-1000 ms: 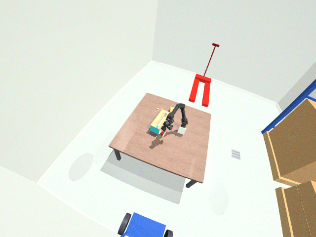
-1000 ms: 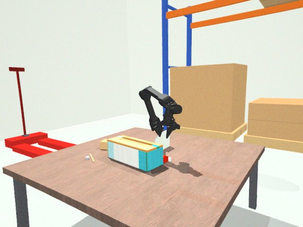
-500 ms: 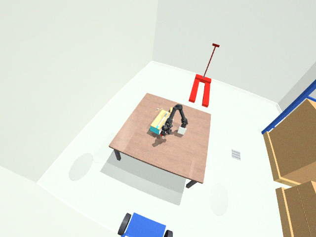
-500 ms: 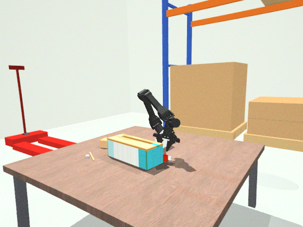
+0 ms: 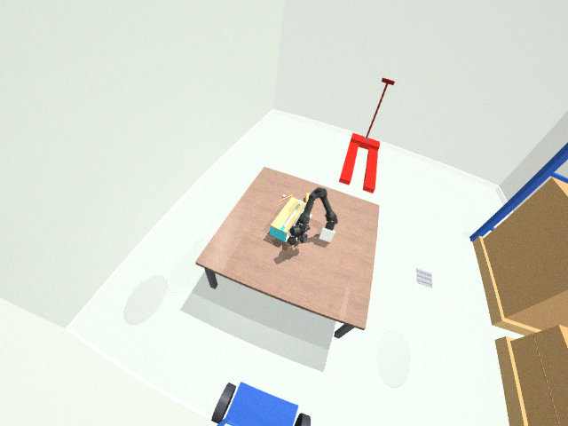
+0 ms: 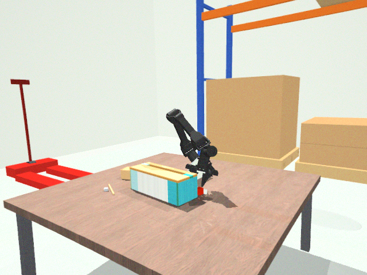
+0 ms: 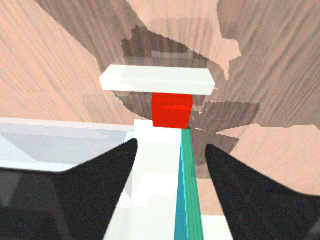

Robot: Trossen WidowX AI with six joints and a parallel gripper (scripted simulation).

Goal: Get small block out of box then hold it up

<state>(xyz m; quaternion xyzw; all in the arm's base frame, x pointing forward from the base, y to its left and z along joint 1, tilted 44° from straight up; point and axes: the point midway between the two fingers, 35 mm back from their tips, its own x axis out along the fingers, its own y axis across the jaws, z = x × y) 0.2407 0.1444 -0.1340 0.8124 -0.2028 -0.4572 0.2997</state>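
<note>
Now: gripper tip 2 cm past the small red block and 4 cm above it. Round my gripper tip: thin wooden stick 23 cm ahead, 44 cm to the right, 5 cm below; then box 6 cm ahead, 17 cm to the right, 1 cm above; then tan block 2 cm ahead, 52 cm to the right, 2 cm below.
</note>
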